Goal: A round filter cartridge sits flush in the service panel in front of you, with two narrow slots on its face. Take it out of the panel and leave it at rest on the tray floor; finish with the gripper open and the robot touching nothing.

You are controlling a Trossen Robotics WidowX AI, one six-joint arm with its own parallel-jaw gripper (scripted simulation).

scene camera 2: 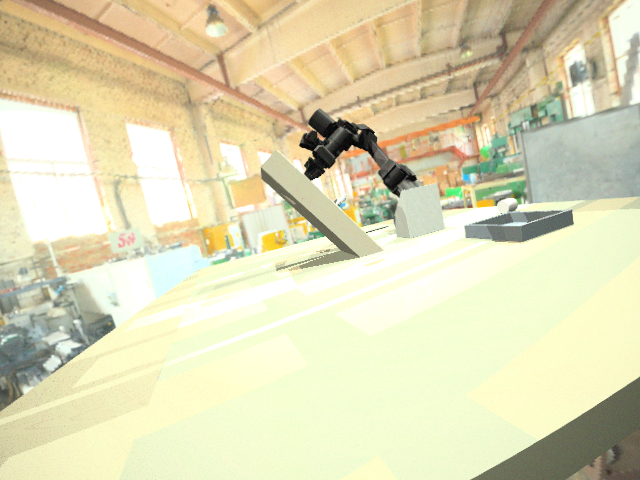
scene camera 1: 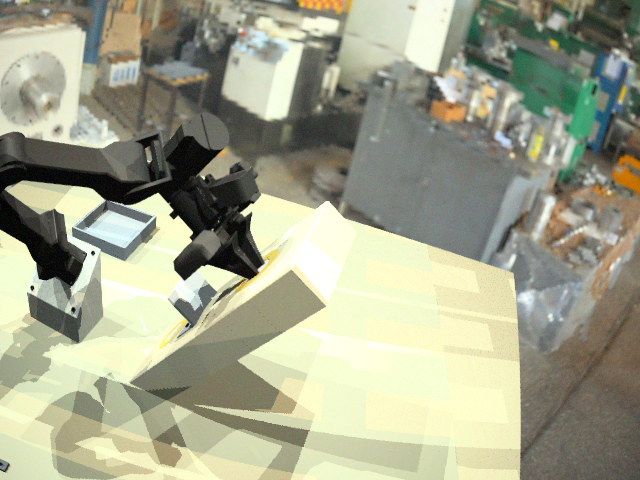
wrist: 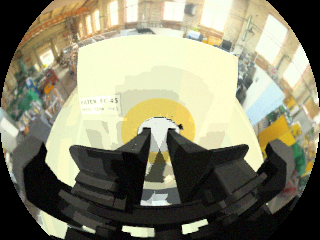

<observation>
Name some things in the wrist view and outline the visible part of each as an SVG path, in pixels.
The gripper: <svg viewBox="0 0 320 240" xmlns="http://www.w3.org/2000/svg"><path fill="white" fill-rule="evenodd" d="M12 149L13 176L31 204L77 228L84 225L96 231L68 227L64 239L49 235L53 240L267 240L299 201L295 195L273 215L267 205L287 187L295 168L295 151L280 139L269 141L264 149L267 159L253 171L245 161L248 144L208 151L168 128L169 161L181 203L157 207L140 205L151 128L145 128L115 151L71 145L69 155L80 171L73 187L59 180L45 163L48 148L43 140L31 135ZM121 229L128 225L153 228L155 237L132 236L131 232ZM207 219L207 225L197 227L199 231L183 233L181 225Z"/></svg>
A round filter cartridge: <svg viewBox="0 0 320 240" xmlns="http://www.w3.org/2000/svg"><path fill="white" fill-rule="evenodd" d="M149 117L149 119L139 125L137 132L140 133L145 128L151 128L149 152L159 153L168 151L168 128L172 128L173 131L180 133L179 125L172 119L168 119L168 117Z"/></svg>
</observation>
